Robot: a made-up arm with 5 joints.
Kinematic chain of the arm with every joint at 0, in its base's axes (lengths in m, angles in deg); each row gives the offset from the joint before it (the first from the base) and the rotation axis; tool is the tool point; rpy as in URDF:
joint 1: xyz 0.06 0 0.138 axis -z
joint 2: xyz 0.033 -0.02 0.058 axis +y
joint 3: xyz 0.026 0 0.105 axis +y
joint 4: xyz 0.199 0 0.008 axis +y
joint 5: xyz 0.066 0.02 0 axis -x
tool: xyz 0 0 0 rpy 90 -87.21 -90
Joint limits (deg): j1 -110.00..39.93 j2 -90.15..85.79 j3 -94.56..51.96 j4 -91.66..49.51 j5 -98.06..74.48
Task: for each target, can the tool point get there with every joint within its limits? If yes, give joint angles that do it. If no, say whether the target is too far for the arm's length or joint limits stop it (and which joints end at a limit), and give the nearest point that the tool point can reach.
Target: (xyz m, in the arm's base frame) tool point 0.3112 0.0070 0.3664
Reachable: yes | joints -1.60 -32.20 13.77 20.84 -13.58
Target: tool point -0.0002 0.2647 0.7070
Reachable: no: too far | nearest point 0.0177 0.1861 0.5343 | short by 0.191 m
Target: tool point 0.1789 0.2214 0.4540
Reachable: yes | joints -61.75 42.91 -83.44 -65.55 -31.94
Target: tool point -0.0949 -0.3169 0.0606
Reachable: no: joint limits stop it (at a limit: joint 2, joint 3) | nearest point -0.0735 -0.2731 0.1410 | short by 0.094 m
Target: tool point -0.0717 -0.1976 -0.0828
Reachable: no: joint limits stop it (at a limit: joint 2, joint 3) | nearest point 0.0262 -0.0508 0.0079 | short by 0.198 m
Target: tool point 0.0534 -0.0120 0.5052
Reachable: yes | joints -61.35 -75.36 3.37 -22.89 42.09
